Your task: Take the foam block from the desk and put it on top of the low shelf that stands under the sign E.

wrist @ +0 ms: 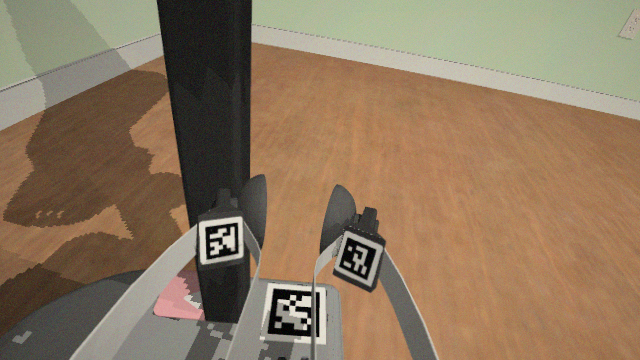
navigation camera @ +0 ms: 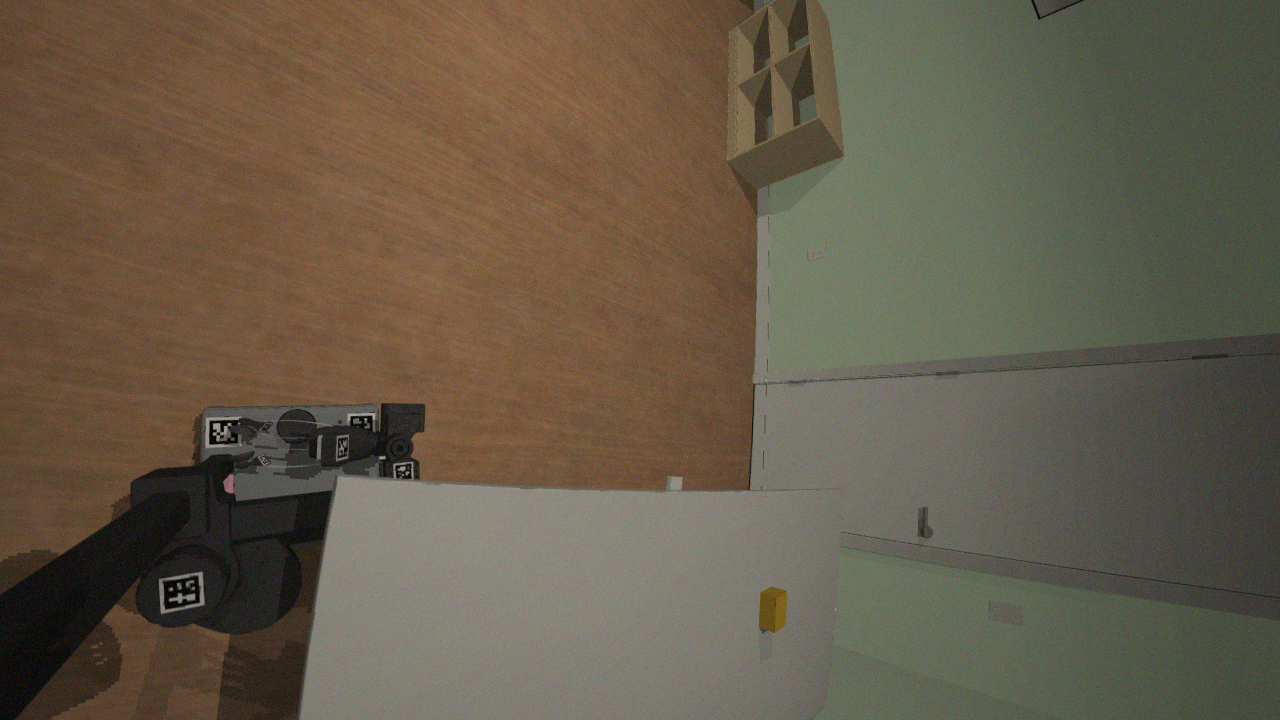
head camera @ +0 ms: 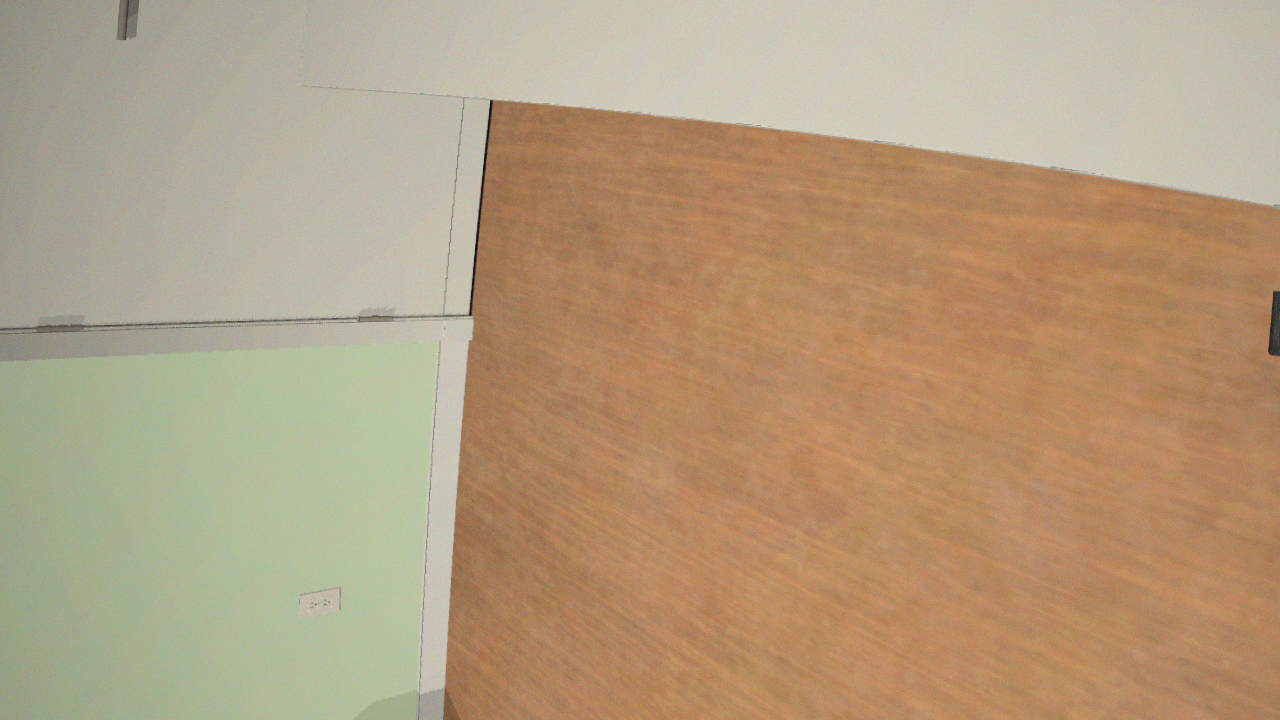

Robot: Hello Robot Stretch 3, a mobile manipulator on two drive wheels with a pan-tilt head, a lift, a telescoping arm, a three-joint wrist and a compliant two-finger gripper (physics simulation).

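Pixels of known places: gripper, fingertip midpoint: (navigation camera: pixel 229 443); robot's base, origin of the base link: (navigation camera: pixel 297 424).
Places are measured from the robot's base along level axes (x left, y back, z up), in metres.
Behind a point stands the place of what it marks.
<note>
The yellow foam block (navigation camera: pixel 772 609) @[y 0.497, x -0.901, z 0.756 m] stands on the white desk (navigation camera: pixel 537 591) @[y 0.225, x -0.279, z 0.720 m] (head camera: pixel 805 53) @[y 0.176, x -0.485, z 0.720 m], near the desk's far end in the navigation view. My gripper (wrist: pixel 297 204) @[y 0.012, x 0.103, z 0.322 m] (navigation camera: pixel 254 445) @[y 0.012, x 0.103, z 0.322 m] is open and empty, folded in over my base beside the desk, well away from the block. A low wooden shelf (navigation camera: pixel 789 154) @[y -1.466, x -2.182, z 0.345 m] stands against the green wall at the top of the navigation view. The letter of any sign over it is not readable, so I cannot tell whether it is the shelf under sign E.
A grey door (navigation camera: pixel 1029 465) @[y 0.294, x -2.077, z 1.305 m] (head camera: pixel 223 205) @[y 0.167, x -2.099, z 0.677 m] is in the wall beyond the desk. Wooden floor (navigation camera: pixel 492 223) @[y -0.647, x -0.521, z 0.000 m] (head camera: pixel 850 402) @[y -0.200, x -0.944, z 0.000 m] (wrist: pixel 450 200) lies between the desk and the shelf. My black mast (wrist: pixel 215 125) rises behind the gripper. A dark-framed corner (navigation camera: pixel 1042 15) @[y -1.845, x -2.466, z 1.669 m] shows at the navigation view's top edge.
</note>
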